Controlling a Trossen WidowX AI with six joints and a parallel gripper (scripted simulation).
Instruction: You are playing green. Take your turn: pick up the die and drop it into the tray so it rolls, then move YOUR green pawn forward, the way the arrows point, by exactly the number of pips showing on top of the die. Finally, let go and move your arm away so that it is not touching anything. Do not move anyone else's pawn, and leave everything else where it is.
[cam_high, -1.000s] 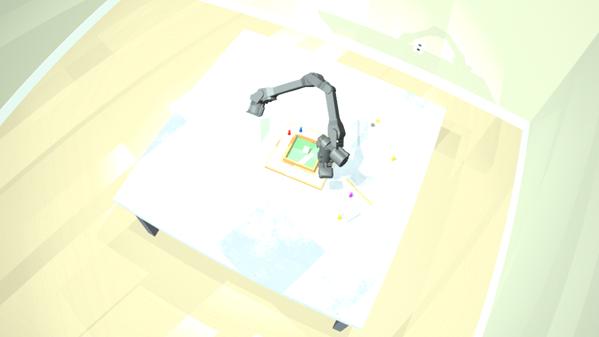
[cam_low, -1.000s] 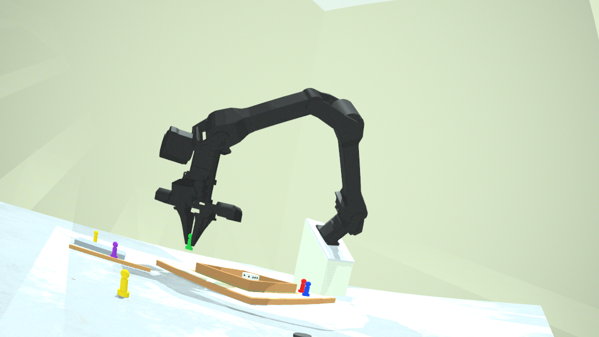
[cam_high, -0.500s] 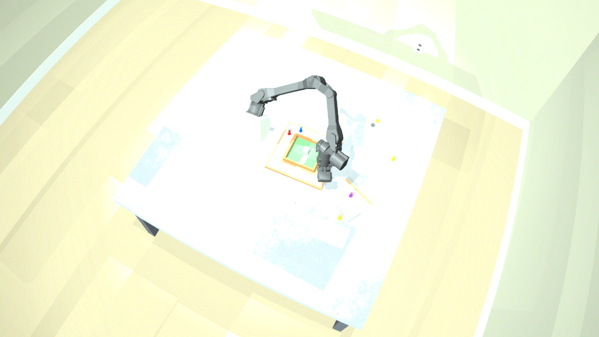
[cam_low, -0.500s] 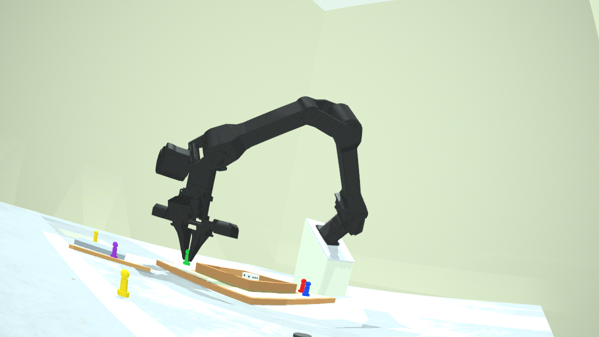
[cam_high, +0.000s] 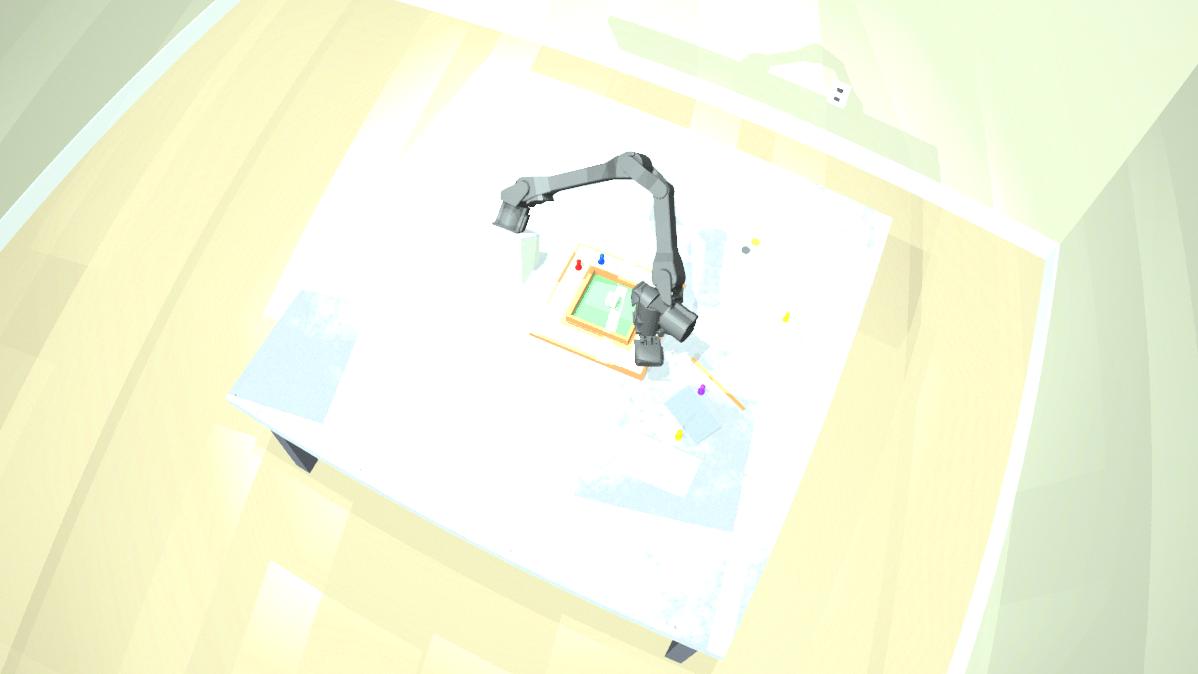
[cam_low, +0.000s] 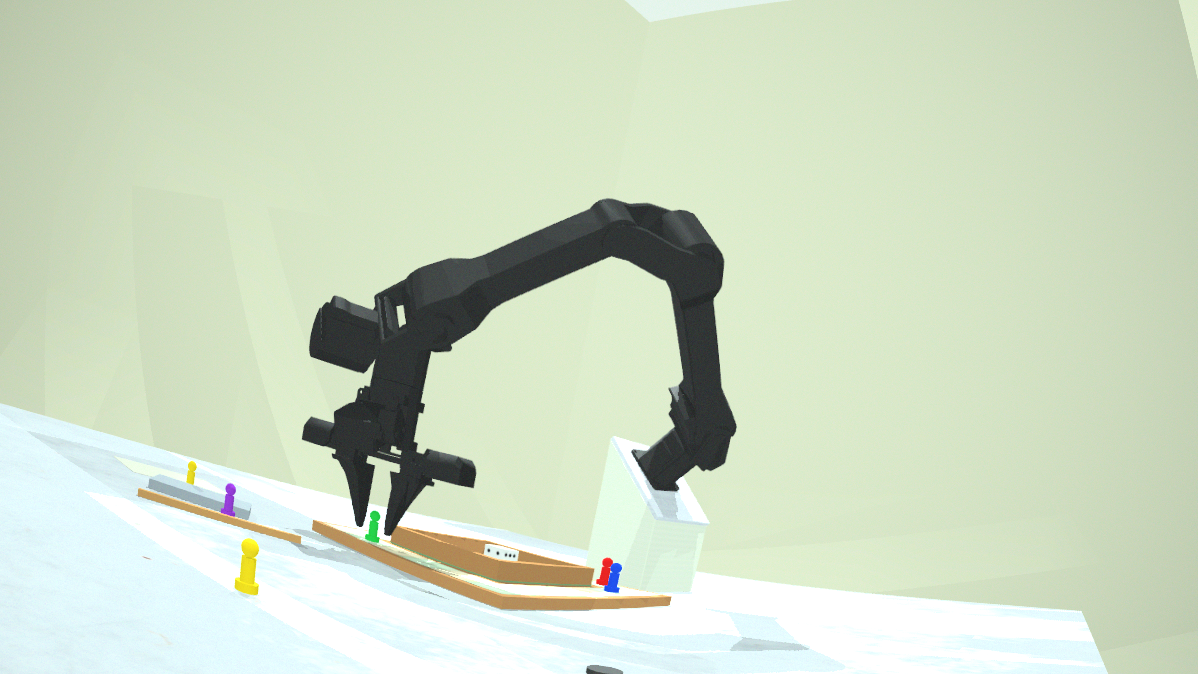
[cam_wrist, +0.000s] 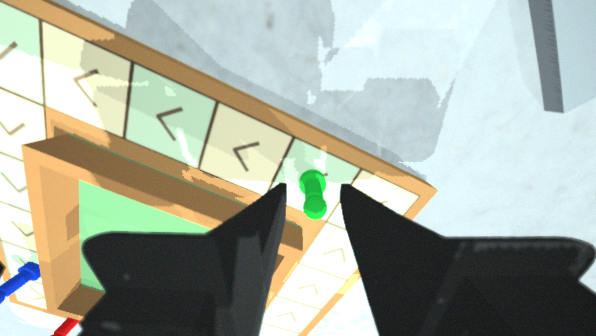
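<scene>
Right now my gripper tip is right at the green pawn. Also, from my gripper tip: wooden tray: 110 mm behind, 70 mm to the left, 20 mm below; then purple pawn: 160 mm ahead, 50 mm to the right, 10 mm below; then white die: 110 mm behind, 80 mm to the left.
</scene>
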